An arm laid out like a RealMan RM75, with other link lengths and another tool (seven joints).
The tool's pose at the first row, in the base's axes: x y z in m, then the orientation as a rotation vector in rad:
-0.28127 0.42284 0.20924 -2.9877 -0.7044 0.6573
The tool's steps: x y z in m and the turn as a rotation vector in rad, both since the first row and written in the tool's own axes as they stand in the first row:
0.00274 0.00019 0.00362 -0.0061 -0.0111 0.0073
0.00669 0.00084 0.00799 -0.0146 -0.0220 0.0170
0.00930 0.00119 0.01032 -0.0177 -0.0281 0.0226
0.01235 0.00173 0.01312 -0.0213 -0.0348 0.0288
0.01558 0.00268 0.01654 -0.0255 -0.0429 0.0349
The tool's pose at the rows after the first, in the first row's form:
-0.28041 0.42351 0.20483 2.9818 0.6944 -0.6707
-0.27867 0.42421 0.19921 2.9695 0.6800 -0.6812
-0.27733 0.42480 0.19601 2.9641 0.6714 -0.6879
-0.27574 0.42536 0.19219 2.9580 0.6621 -0.6952
-0.27408 0.42558 0.18769 2.9505 0.6529 -0.7040

